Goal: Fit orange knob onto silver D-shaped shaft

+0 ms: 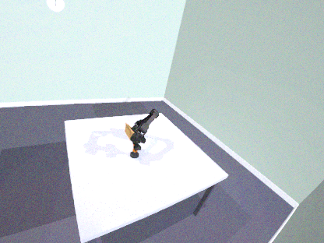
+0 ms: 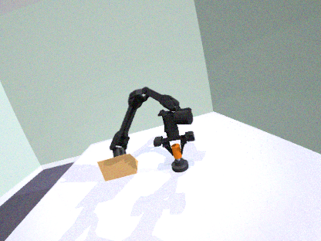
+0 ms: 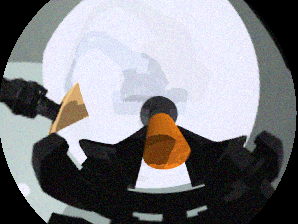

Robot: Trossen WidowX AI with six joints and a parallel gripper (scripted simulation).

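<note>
My gripper tip is now 30 mm below the orange knob. From my gripper tip the other things lie so: round dark pedestal (40 mm below).
</note>
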